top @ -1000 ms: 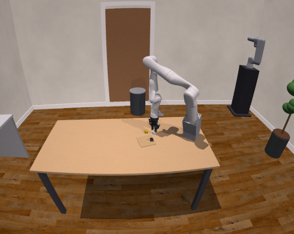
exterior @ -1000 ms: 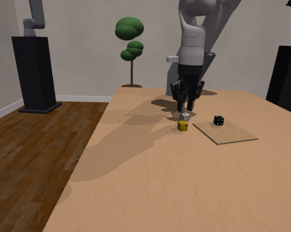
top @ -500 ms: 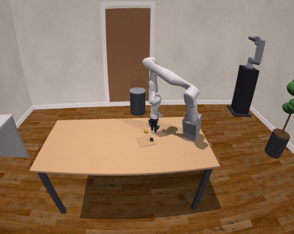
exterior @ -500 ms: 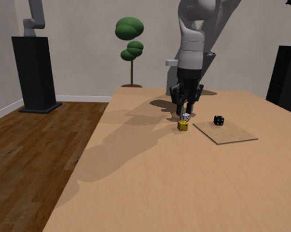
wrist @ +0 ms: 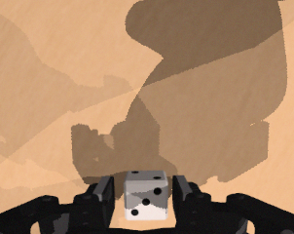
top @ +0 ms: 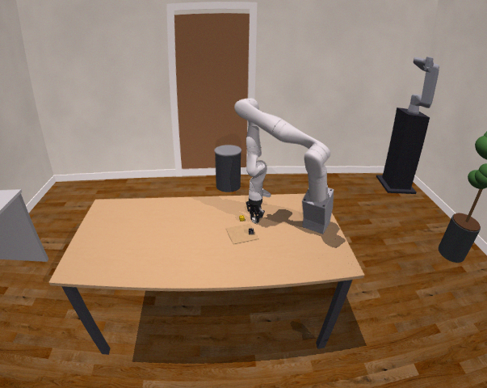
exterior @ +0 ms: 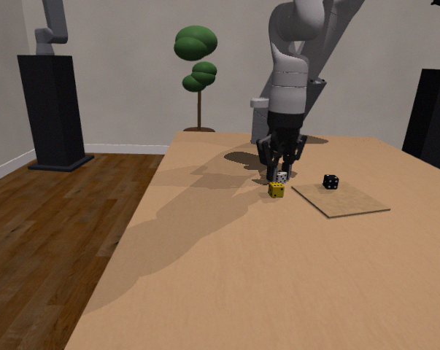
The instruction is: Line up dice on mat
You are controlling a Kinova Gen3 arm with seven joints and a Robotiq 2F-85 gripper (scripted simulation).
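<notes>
The white die is 1 cm below my hand. From my hand the other things lie so: yellow die (7 cm ahead, 1 cm to the right, 1 cm below); tan mat (12 cm to the left, 7 cm ahead, 2 cm below); black die (11 cm to the left, 2 cm ahead, 1 cm below).
</notes>
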